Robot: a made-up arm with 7 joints.
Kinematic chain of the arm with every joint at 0, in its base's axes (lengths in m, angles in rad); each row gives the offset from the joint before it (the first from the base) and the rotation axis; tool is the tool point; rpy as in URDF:
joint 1: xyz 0 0 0.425 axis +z
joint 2: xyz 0 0 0 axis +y
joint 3: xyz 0 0 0.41 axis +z
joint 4: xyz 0.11 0 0 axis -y
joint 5: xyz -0.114 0 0.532 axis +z
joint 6: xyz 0 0 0 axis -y
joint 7: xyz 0.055 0 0 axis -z
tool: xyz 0 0 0 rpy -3.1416 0 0
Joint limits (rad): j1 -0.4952..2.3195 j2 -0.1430..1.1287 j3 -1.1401..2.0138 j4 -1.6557..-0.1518 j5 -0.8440..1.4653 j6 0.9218..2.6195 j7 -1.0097..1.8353
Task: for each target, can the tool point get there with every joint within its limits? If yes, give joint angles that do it. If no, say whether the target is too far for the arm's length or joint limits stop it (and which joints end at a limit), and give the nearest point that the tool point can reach.
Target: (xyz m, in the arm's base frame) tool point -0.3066 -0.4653 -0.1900
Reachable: no: joint limits stop it (at a limit: joint 1, joint 2, joint 4, joint 6) | nearest point 0.2954 -0.7246 0.1808 | short by 0.753 m
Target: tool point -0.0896 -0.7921 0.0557
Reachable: no: joint limits stop it (at a limit: joint 1, joint 2, joint 4, joint 6) | nearest point 0.2103 -0.7796 0.2837 | short by 0.377 m
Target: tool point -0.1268 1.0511 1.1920
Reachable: no: too far | nearest point -0.0993 0.8229 1.0255 | short by 0.284 m
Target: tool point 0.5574 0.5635 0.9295
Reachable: yes | joints -0.1262 0.8500 1.7004 -1.2924 0.8964 2.0801 -0.6823
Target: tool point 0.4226 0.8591 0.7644
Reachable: yes | joints 1.2980 1.0147 -0.5976 -0.5007 1.0050 2.2103 0.4061
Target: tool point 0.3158 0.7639 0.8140
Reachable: yes | joints 1.3478 0.3119 -0.2059 -1.4150 0.2751 1.6992 -0.5424
